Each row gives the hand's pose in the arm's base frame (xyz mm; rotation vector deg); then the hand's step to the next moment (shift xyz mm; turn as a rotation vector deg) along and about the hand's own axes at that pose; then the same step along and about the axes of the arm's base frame.
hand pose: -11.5 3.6 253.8 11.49 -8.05 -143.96
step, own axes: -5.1 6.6 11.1 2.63 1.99 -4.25
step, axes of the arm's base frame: 5.9 -1.8 12.4 -0.24 -3.38 -4.18
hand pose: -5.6 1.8 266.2 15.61 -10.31 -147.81
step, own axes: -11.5 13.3 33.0 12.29 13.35 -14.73
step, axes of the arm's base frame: 8.7 -2.8 36.3 -0.27 -18.85 -13.81
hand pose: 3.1 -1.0 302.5 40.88 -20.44 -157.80
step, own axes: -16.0 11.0 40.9 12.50 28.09 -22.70
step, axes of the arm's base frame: -4.9 1.7 45.0 6.50 -33.99 -16.21
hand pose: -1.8 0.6 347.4 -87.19 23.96 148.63
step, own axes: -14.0 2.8 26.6 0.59 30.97 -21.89
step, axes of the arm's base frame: -16.1 5.6 24.9 11.04 -35.94 -4.97
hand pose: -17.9 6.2 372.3 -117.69 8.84 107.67
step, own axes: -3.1 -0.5 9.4 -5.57 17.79 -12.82
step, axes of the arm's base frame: -9.1 3.1 2.6 5.90 -21.64 2.96
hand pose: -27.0 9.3 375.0 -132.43 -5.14 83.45
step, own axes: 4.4 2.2 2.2 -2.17 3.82 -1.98
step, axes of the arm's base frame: -0.3 -0.2 -5.4 0.15 -4.67 1.18
